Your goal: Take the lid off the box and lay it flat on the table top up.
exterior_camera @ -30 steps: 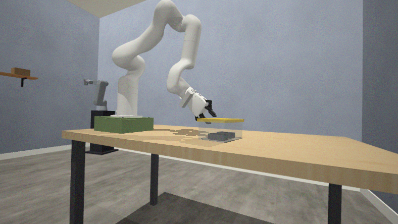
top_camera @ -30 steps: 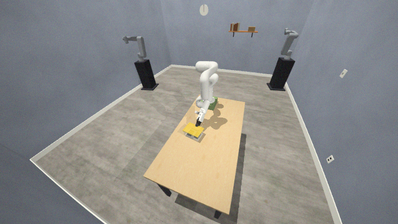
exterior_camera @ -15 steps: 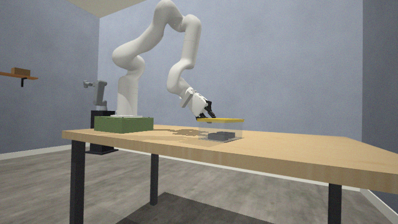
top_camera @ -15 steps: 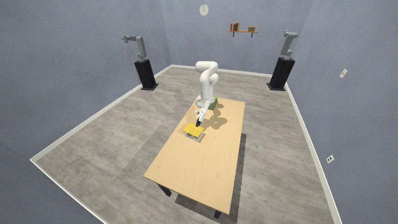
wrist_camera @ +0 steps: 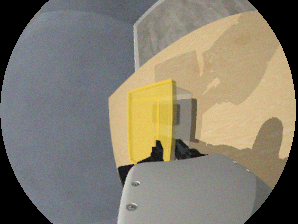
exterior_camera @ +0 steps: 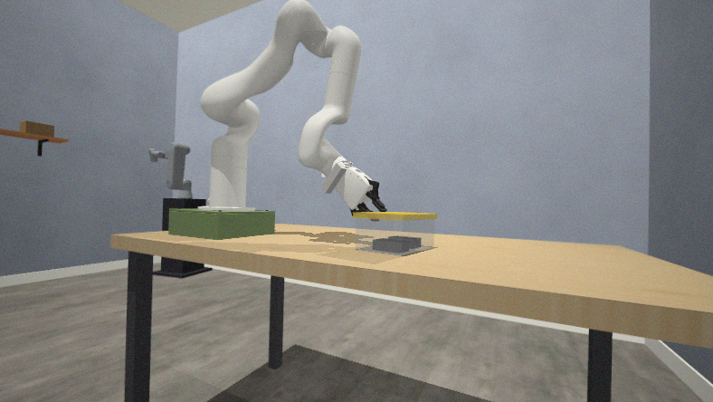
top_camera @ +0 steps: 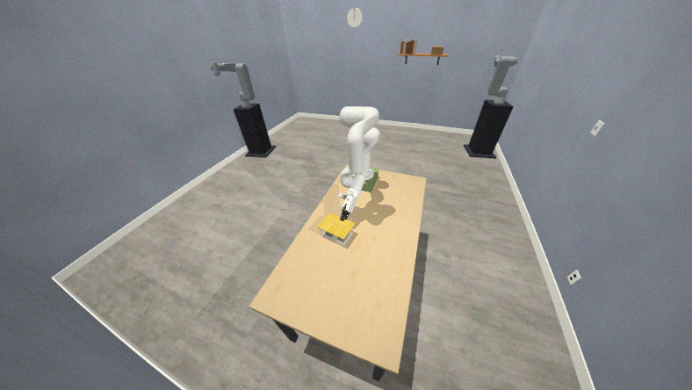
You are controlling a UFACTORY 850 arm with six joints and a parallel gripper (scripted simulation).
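The yellow lid lies 70 mm ahead of my hand, 40 mm to the right of it and 10 mm below it. The rest, counted from my hand: clear box (70 mm ahead, 40 mm to the right, 50 mm below).
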